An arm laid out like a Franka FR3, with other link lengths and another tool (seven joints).
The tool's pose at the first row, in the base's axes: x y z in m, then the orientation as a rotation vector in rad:
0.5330 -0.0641 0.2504 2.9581 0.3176 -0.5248
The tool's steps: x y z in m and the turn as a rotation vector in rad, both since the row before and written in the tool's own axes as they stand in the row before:
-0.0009 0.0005 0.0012 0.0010 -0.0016 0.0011
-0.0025 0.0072 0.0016 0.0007 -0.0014 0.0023
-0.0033 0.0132 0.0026 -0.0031 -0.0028 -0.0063
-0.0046 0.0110 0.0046 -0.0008 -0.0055 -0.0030
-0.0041 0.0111 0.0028 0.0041 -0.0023 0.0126
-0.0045 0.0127 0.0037 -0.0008 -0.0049 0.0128
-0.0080 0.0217 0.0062 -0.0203 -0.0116 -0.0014
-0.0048 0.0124 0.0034 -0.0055 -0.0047 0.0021
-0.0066 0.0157 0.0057 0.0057 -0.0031 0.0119
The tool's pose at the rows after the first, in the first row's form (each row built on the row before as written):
0.5319 -0.0649 0.2496 2.9585 0.3156 -0.5273
0.5307 -0.0726 0.2496 2.9587 0.3119 -0.5293
0.5298 -0.0864 0.2494 2.9547 0.3216 -0.5332
0.5266 -0.0986 0.2477 2.9519 0.3257 -0.5413
0.5245 -0.1106 0.2475 2.9550 0.3059 -0.5444
0.5219 -0.1243 0.2467 2.9523 0.2864 -0.5497
0.5170 -0.1477 0.2458 2.9286 0.2911 -0.5605
0.5141 -0.1611 0.2458 2.9216 0.2885 -0.5653
0.5095 -0.1784 0.2448 2.9256 0.2694 -0.5698

